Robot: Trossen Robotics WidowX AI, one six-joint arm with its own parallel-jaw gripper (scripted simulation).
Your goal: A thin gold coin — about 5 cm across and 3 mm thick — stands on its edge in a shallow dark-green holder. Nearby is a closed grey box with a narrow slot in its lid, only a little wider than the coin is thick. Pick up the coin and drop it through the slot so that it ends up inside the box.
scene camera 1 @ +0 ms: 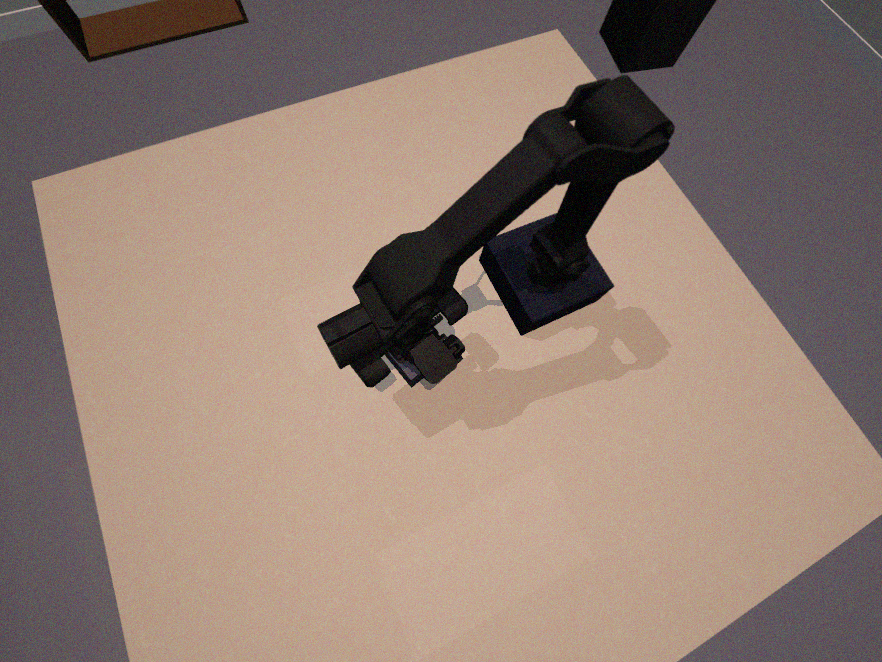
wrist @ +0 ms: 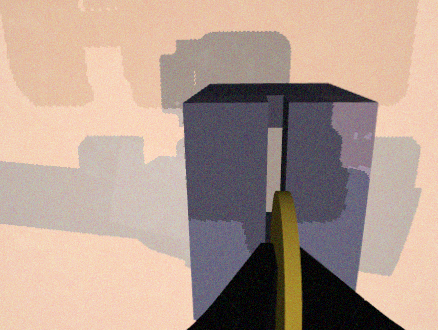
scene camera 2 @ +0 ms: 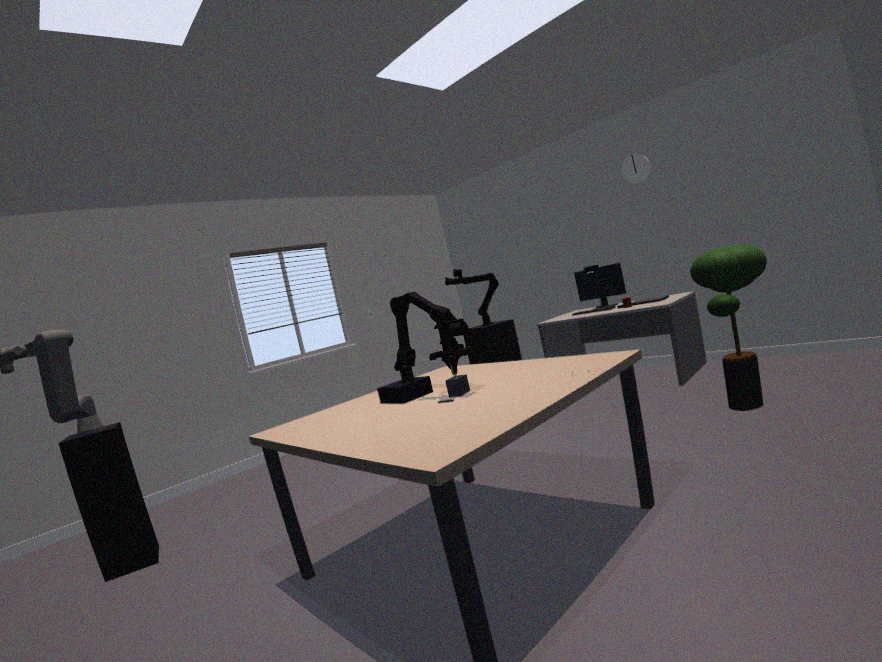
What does my gripper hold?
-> A gold coin.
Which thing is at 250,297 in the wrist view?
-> My gripper.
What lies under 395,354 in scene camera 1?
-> My gripper.
